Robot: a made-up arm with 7 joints.
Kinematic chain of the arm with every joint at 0, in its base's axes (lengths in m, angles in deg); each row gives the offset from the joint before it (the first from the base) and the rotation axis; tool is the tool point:
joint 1: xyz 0 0.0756 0 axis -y
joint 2: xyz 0 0.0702 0 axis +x
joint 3: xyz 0 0 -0.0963 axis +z
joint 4: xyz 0 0 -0.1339 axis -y
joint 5: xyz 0 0 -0.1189 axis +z
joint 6: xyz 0 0 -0.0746 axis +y
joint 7: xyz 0 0 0 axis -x
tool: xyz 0 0 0
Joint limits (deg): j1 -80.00..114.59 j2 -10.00..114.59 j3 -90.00..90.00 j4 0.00..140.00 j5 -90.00..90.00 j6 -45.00..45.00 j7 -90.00..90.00
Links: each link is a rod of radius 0.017 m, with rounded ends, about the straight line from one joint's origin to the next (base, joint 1, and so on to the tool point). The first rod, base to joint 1, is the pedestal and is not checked.
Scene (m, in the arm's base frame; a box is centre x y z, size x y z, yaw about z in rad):
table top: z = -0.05
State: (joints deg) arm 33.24 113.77 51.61 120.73 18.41 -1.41 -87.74
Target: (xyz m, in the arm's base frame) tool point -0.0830 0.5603 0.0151
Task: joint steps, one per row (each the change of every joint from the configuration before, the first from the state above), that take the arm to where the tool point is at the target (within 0.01 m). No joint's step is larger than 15 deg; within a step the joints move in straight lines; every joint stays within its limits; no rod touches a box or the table.
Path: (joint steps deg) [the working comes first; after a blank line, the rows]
Joints at the target: 86.33 98.71 64.06 6.62 18.41 -1.41 -87.74
Straight joint move there: clear.

1: 6.64 -1.88 1.56 -14.26 0.00 0.00 0.00
2: 6.63 -1.89 1.55 -14.27 0.00 0.00 0.00
3: 6.64 -1.88 1.56 -14.26 0.00 0.00 0.00
4: 6.64 -1.88 1.55 -14.26 0.00 0.00 0.00
5: 6.63 -1.88 1.56 -14.27 0.00 0.00 0.00
6: 6.64 -1.89 1.56 -14.26 0.00 0.00 0.00
7: 6.64 -1.88 1.55 -14.26 0.00 0.00 0.00
8: 6.63 -1.88 1.56 -14.27 0.00 0.00 0.00

